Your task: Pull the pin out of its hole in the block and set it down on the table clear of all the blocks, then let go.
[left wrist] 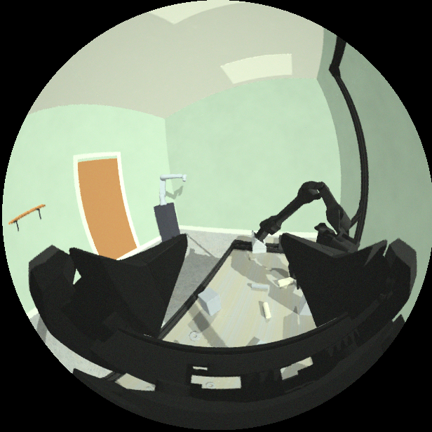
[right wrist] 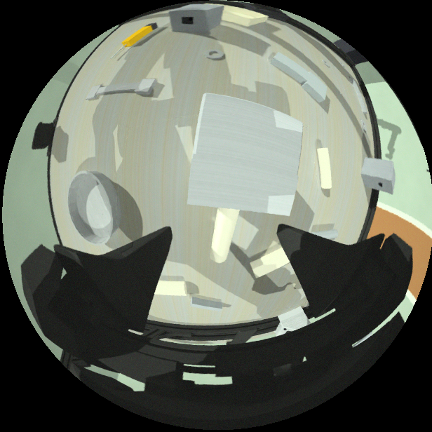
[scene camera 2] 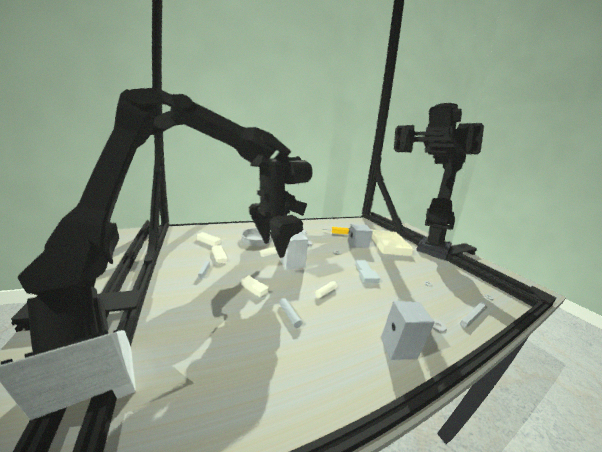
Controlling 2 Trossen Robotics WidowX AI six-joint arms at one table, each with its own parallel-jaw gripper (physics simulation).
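Observation:
The cream pin sticks out of the side of a pale grey block that stands on the table. Its far end is hidden at the block's side. My right gripper is open, pointing down close beside the block. In the right wrist view the pin shows between its spread fingertips, touching neither; in scene camera 2 a finger partly covers the block. My left gripper is open and empty, raised high at the right of scene camera 2.
A grey block with a hole stands at the front right, another at the back. A round dish, a yellow-handled tool, a cream bar and a grey cylinder lie around the right gripper.

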